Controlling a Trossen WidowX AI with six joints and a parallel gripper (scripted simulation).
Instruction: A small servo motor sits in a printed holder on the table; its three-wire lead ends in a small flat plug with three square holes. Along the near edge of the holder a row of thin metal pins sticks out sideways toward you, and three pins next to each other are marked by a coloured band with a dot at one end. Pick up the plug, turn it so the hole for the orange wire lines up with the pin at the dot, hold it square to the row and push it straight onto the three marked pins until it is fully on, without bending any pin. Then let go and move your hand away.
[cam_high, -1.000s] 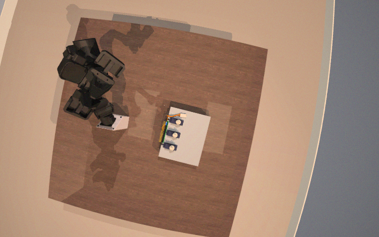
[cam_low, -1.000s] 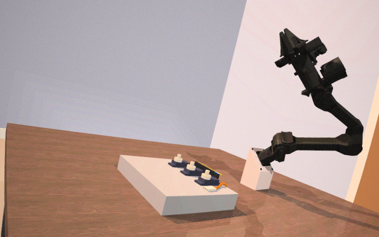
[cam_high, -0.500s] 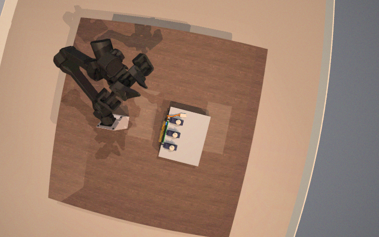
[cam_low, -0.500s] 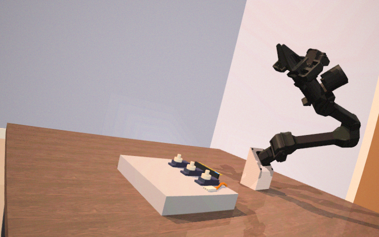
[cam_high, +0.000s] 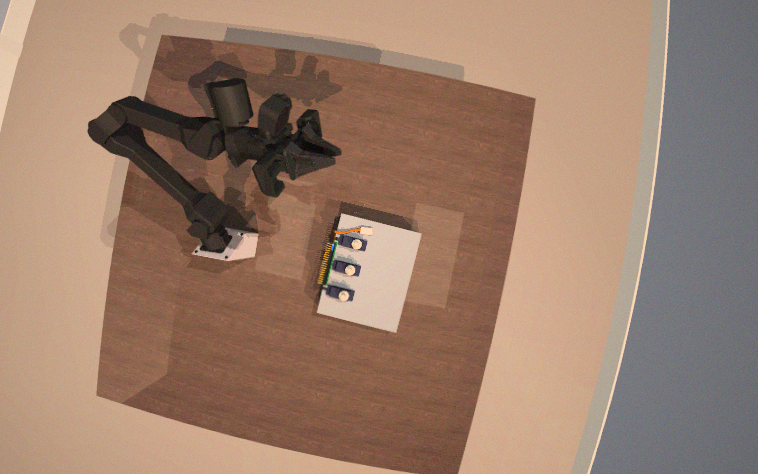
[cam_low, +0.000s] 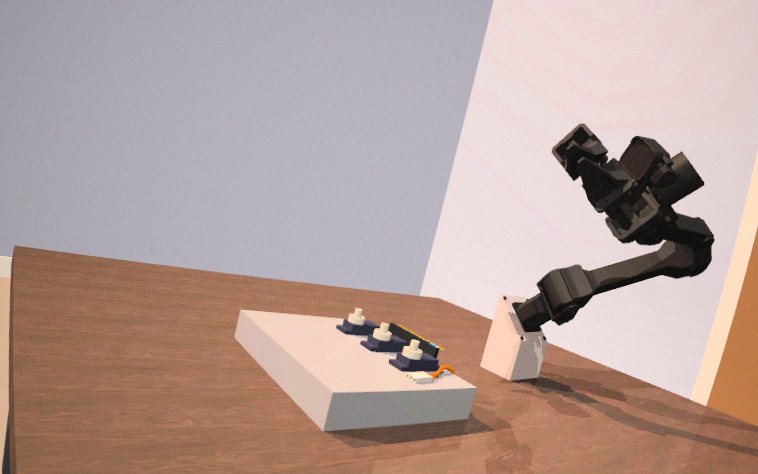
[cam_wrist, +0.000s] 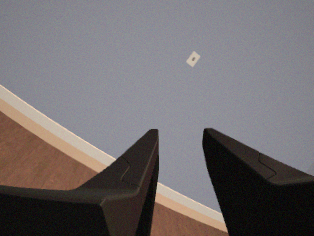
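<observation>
My gripper tip is now 40 mm past the blue band, 170 mm to the left of it and 310 mm above it. Also, from my gripper tip: holder: 110 mm ahead, 240 mm to the right, 360 mm below.
</observation>
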